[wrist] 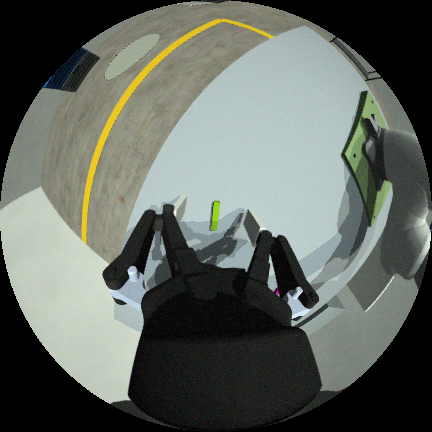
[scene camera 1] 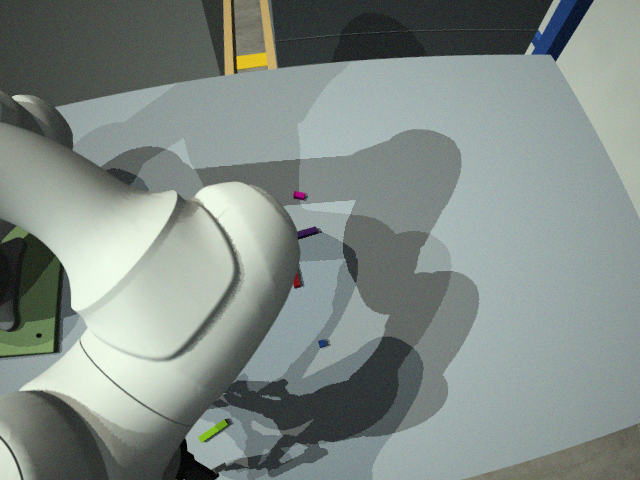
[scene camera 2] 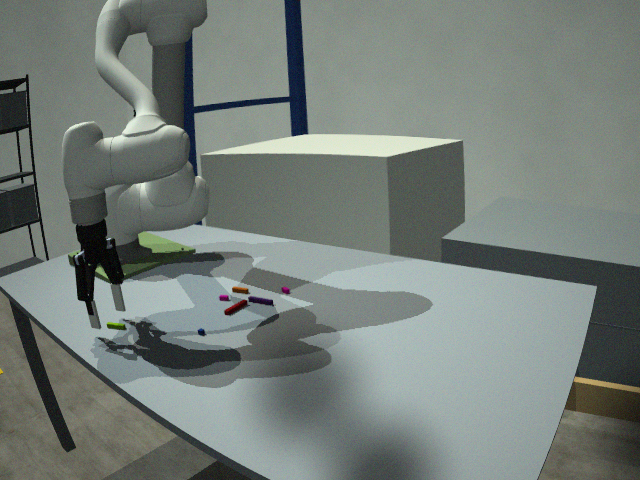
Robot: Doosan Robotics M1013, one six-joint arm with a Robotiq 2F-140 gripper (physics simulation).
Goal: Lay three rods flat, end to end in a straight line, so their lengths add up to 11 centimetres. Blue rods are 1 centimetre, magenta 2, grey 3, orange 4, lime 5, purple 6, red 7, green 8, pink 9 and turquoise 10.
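Note:
A lime rod lies flat on the table. My gripper is open and empty, its fingers above the table on either side of the lime rod. A blue rod lies alone. A red rod, a purple rod, an orange rod and a magenta rod lie close together, apart. Another magenta rod lies a little farther off. In scene camera 1 the arm hides the orange rod and the nearer magenta rod.
The rods lie on a pale table. The arm's base stands on a green plate at the table's edge. A large pale block stands behind the table.

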